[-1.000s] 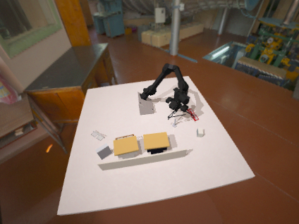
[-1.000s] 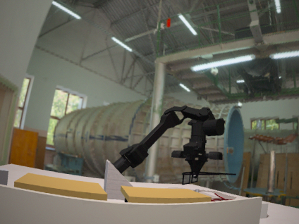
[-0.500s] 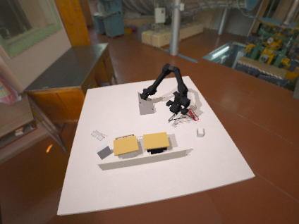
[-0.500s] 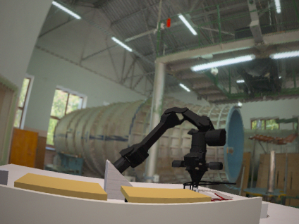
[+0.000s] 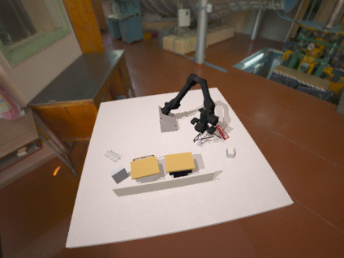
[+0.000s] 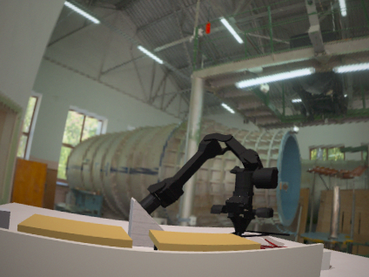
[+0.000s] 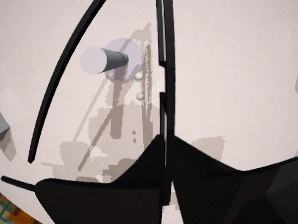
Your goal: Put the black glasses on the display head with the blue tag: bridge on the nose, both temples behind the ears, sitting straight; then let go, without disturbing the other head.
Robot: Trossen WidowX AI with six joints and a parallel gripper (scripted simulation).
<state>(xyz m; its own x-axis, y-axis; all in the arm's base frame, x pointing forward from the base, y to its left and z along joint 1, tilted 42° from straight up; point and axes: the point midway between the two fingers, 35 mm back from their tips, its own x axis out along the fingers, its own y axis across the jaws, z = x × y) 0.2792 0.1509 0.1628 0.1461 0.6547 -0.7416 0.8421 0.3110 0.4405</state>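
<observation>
Now: gripper tip 5 cm short of the grey peg, 4 cm above it and 3 cm to the left of it. The rest, counted from my gripper tip: grey-blue block 63 cm to the right, 16 cm ahead; then low white wall 37 cm to the right, 31 cm ahead, 1 cm below; then white cube 21 cm ahead, 13 cm to the left, 4 cm below.
</observation>
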